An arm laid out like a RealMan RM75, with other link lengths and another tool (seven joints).
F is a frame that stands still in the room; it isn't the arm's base.
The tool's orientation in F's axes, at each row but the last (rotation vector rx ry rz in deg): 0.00, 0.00, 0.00; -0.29, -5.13, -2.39; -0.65, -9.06, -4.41; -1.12, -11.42, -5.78; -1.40, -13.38, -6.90; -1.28, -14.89, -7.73; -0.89, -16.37, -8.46; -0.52, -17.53, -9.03; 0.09, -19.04, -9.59; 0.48, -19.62, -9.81
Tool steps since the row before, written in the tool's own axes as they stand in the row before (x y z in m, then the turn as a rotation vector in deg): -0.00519, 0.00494, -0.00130, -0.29, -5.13, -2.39; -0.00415, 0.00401, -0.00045, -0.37, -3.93, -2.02; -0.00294, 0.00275, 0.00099, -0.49, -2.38, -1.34; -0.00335, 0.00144, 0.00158, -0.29, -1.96, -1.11; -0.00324, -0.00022, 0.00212, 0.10, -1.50, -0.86; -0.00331, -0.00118, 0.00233, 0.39, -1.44, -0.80; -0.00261, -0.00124, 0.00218, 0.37, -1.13, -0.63; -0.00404, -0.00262, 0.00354, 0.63, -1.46, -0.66; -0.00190, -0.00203, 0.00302, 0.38, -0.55, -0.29; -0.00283, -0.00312, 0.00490, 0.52, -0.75, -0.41
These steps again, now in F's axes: -0.00519, 0.00494, -0.00130, -0.29, -5.13, -2.39; -0.00392, 0.00418, -0.00083, -0.35, -3.93, -2.03; -0.00284, 0.00298, 0.00050, -0.46, -2.36, -1.39; -0.00343, 0.00181, 0.00087, -0.26, -1.95, -1.13; -0.00364, 0.00024, 0.00131, 0.11, -1.53, -0.80; -0.00392, -0.00065, 0.00140, 0.38, -1.51, -0.67; -0.00327, -0.00077, 0.00135, 0.36, -1.19, -0.51; -0.00527, -0.00185, 0.00212, 0.56, -1.56, -0.46; -0.00308, -0.00161, 0.00218, 0.36, -0.61, -0.17; -0.00478, -0.00250, 0.00356, 0.50, -0.84, -0.24
